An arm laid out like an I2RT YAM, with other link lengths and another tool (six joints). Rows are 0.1 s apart.
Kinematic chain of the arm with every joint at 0, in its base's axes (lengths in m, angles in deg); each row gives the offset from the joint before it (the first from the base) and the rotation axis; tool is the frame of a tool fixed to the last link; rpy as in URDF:
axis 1: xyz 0 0 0.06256 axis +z
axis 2: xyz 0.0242 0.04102 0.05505 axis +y
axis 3: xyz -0.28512 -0.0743 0 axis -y
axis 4: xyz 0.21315 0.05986 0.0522 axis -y
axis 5: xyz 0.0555 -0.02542 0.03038 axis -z
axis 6: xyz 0.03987 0 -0.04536 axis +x
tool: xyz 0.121 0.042 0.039 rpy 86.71 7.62 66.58
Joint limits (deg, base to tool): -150..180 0..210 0..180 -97..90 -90..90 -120..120
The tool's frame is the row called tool.
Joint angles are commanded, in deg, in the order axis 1, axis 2, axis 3, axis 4, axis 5, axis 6. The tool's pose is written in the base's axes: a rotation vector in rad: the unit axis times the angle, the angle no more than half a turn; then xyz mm. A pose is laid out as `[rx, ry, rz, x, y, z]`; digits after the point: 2 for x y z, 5 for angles.
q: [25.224 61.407 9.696 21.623 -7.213 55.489]
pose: [2.28987, 1.44240, 1.02022, 237.53, 126.36, 160.74]
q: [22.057 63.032 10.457 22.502 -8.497 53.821]
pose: [2.28492, 1.41327, 1.01319, 246.59, 119.68, 162.44]
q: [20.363 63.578 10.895 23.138 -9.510 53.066]
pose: [2.28045, 1.39854, 1.02394, 251.09, 116.54, 165.55]
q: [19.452 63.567 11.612 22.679 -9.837 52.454]
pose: [2.27368, 1.38871, 1.02695, 254.15, 114.57, 168.84]
